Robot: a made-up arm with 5 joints. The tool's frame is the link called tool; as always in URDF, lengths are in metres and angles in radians. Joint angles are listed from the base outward.
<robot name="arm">
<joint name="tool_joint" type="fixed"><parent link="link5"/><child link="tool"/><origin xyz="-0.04 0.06 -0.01" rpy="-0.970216 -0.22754 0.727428"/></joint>
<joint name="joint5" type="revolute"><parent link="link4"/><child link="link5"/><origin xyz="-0.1 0.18 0.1"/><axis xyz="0 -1 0"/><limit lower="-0.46" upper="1.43"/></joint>
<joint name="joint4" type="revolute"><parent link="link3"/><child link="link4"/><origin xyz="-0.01 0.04 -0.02"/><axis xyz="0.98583 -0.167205 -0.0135"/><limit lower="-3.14" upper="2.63"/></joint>
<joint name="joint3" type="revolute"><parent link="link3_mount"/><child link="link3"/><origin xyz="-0.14 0.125 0.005"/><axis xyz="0 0 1"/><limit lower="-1.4" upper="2.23"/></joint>
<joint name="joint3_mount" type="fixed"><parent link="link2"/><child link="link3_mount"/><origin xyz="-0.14 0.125 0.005"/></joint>
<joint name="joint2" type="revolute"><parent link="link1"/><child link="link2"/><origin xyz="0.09 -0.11 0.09"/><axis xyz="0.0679 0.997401 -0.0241"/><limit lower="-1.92" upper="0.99"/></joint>
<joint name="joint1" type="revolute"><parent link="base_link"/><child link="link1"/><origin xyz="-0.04 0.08 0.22"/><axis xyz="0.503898 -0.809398 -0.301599"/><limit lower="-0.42" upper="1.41"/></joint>
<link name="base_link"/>
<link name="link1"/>
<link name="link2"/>
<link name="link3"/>
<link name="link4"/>
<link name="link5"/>
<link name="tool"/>
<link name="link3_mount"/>
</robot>
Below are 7 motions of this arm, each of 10 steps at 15 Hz.
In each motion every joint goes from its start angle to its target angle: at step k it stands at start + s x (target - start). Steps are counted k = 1, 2, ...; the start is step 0. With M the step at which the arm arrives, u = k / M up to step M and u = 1 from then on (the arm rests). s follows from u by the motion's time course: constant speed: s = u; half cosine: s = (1 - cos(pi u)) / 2; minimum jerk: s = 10 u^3 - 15 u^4 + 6 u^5.
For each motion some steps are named. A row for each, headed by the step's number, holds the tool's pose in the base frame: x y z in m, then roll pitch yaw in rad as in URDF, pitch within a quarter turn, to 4 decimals.
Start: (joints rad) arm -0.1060 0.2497 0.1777 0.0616 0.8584
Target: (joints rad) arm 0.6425 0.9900 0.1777 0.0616 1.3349
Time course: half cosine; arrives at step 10
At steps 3, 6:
3: -0.3411 0.4653 0.5564 -1.3337 -0.7811 0.9754
6: -0.3216 0.4053 0.6699 -1.2935 -1.0501 0.8173

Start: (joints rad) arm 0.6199 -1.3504 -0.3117 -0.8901 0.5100
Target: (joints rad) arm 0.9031 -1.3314 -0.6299 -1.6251 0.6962
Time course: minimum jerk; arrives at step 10
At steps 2, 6, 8, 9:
2: 0.3011 0.4794 0.1707 2.9095 -1.2292 1.2443
6: 0.3680 0.3878 0.2606 -2.1276 -1.2751 -0.2550
8: 0.3842 0.3512 0.2818 -1.8446 -1.1370 -0.5934
9: 0.3867 0.3449 0.2848 -1.8138 -1.1069 -0.6314

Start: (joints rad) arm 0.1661 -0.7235 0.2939 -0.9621 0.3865
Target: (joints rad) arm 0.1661 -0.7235 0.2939 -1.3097 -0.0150
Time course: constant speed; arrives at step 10
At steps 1, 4, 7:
1: -0.1600 0.4268 -0.1441 -2.4865 -0.0679 0.9583
4: -0.1497 0.4145 -0.1557 -2.4536 -0.0305 0.7921
7: -0.1398 0.4013 -0.1662 -2.4313 0.0006 0.6241

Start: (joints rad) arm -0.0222 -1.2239 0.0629 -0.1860 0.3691
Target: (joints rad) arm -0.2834 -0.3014 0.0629 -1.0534 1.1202
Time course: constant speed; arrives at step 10
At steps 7, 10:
7: -0.3112 0.4132 -0.0420 -2.3883 0.0232 1.4121
10: -0.3801 0.3704 0.0371 -2.1929 0.3442 1.5685

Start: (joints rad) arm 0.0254 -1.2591 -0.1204 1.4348 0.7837
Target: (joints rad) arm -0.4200 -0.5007 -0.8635 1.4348 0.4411
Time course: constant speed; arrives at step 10
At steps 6, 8, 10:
6: -0.4197 0.2999 0.1836 1.8050 -0.7997 -2.2507
8: -0.4148 0.3242 0.2770 1.5293 -0.9417 -2.1122
10: -0.3843 0.3546 0.3607 1.1829 -1.0684 -1.9039

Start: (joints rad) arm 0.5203 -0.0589 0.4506 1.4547 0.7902
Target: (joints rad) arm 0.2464 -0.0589 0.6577 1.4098 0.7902
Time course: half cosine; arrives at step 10
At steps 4, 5, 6, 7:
4: -0.4714 0.1686 0.3768 1.6310 -0.8550 -1.5162
5: -0.4661 0.1627 0.3895 1.5826 -0.8921 -1.4400
6: -0.4602 0.1571 0.4022 1.5275 -0.9256 -1.3567
7: -0.4543 0.1524 0.4137 1.4718 -0.9522 -1.2753

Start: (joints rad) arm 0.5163 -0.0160 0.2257 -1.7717 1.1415
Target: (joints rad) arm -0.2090 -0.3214 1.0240 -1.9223 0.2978
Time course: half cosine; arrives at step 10
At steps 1, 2, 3, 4, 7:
1: -0.2837 0.3502 -0.0007 -2.6243 0.6007 1.1471
2: -0.2932 0.3304 -0.0088 -2.6371 0.6495 1.1375
3: -0.3067 0.2976 -0.0187 -2.6645 0.7219 1.1198
4: -0.3210 0.2539 -0.0267 -2.7124 0.8055 1.0922
7: -0.3387 0.1072 -0.0204 -2.9551 1.0008 0.9710

